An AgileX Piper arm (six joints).
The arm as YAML. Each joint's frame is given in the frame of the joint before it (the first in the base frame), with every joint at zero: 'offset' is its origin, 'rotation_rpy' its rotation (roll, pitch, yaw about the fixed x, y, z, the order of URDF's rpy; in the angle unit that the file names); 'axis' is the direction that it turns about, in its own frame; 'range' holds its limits. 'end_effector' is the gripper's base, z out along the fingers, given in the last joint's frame.
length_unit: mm
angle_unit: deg
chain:
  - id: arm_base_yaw
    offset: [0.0, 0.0, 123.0]
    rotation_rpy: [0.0, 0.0, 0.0]
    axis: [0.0, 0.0, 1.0]
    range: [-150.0, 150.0]
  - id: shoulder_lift
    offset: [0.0, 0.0, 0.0]
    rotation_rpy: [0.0, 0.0, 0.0]
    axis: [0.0, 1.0, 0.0]
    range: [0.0, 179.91]
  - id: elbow
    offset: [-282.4, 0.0, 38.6]
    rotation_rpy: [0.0, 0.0, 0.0]
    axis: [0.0, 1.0, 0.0]
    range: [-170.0, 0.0]
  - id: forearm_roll
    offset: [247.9, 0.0, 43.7]
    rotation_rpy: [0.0, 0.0, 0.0]
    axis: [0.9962, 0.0, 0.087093]
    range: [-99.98, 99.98]
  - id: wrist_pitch
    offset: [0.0, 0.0, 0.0]
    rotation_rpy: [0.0, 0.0, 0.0]
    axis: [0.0, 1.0, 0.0]
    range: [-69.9, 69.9]
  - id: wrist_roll
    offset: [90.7, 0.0, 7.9]
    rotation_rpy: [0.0, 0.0, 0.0]
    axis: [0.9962, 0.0, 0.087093]
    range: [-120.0, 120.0]
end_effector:
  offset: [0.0, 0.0, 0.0]
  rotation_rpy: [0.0, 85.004, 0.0]
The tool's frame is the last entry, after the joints.
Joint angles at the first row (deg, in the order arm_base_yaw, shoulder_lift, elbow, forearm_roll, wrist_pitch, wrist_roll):
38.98 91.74 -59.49 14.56 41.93 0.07
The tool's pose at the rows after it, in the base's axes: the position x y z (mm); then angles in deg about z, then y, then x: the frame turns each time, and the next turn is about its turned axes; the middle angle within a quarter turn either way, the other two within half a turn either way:
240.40, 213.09, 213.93, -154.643, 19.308, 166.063
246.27, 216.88, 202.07, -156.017, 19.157, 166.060
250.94, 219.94, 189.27, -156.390, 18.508, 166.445
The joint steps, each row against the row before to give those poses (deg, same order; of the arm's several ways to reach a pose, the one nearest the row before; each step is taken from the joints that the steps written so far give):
0.00 2.31 0.00 -0.10 -2.51 1.68
0.00 2.32 0.00 0.00 -2.40 0.93
0.00 2.38 0.00 0.00 -1.73 0.15

